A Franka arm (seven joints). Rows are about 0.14 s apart.
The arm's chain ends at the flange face. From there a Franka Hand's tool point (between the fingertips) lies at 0.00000 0.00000 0.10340 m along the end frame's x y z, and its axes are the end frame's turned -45 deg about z.
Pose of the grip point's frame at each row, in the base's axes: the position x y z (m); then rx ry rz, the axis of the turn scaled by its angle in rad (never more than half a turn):
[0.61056, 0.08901, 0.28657, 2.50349, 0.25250, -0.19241]
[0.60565, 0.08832, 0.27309, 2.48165, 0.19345, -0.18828]
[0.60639, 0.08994, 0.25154, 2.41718, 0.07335, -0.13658]
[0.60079, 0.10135, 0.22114, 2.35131, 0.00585, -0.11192]
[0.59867, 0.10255, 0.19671, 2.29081, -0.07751, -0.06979]
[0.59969, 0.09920, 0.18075, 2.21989, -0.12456, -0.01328]
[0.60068, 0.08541, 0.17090, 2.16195, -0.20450, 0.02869]
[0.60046, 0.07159, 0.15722, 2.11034, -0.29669, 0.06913]
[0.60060, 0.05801, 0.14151, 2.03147, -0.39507, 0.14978]
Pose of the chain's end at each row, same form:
[0.61876, 0.14988, 0.36975, 2.40401, -0.72310, 0.13025]
[0.61478, 0.15123, 0.35464, 2.36301, -0.76974, 0.14521]
[0.61452, 0.15825, 0.32874, 2.26845, -0.85998, 0.22312]
[0.60898, 0.17456, 0.29369, 2.18734, -0.89966, 0.27250]
[0.60651, 0.17987, 0.26492, 2.10695, -0.95744, 0.33506]
[0.60528, 0.18116, 0.24354, 2.03244, -0.97865, 0.41427]
[0.60658, 0.17051, 0.22934, 1.95403, -1.03476, 0.47283]
[0.60755, 0.15894, 0.21210, 1.87573, -1.10501, 0.52570]
[0.60700, 0.14876, 0.19066, 1.77401, -1.17442, 0.62419]

